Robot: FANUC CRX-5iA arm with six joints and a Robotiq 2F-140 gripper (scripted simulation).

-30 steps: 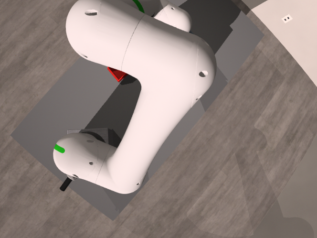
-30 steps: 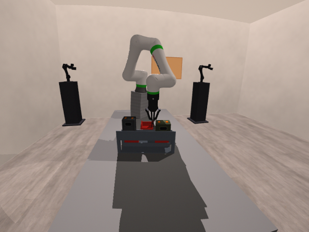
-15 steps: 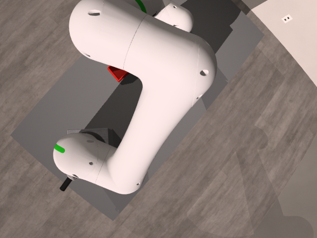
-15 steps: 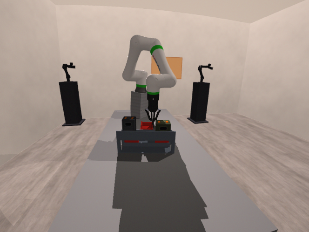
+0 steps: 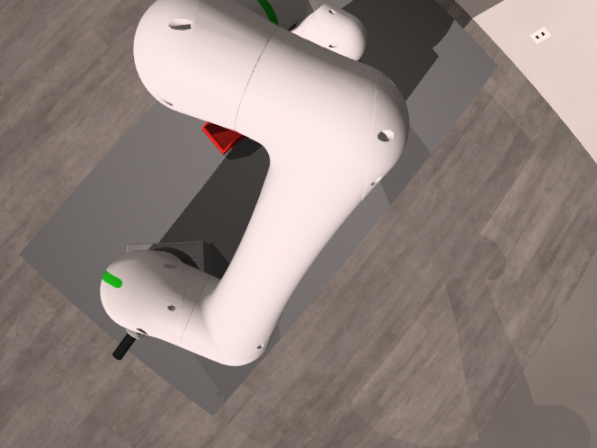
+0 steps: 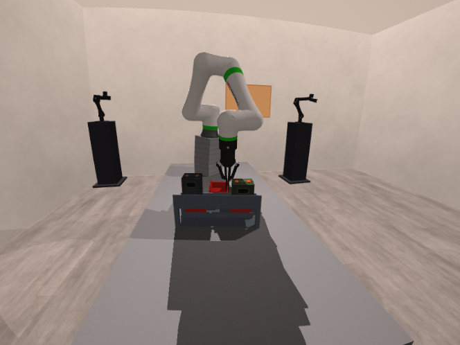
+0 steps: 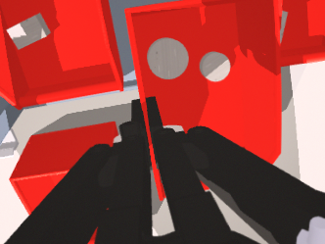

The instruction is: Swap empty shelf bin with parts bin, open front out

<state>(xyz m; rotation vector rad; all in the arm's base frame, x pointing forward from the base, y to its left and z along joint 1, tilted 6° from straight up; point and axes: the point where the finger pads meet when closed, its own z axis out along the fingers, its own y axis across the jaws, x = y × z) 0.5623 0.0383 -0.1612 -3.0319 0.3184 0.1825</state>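
The grey disc lies 70 mm below my hand, 30 mm to the right of it and 20 mm ahead of it. The rest, counted from my hand: grey shelf (100 mm ahead, 70 mm to the right, 40 mm below); then grey part (120 mm ahead, 90 mm below, 20 mm to the left).
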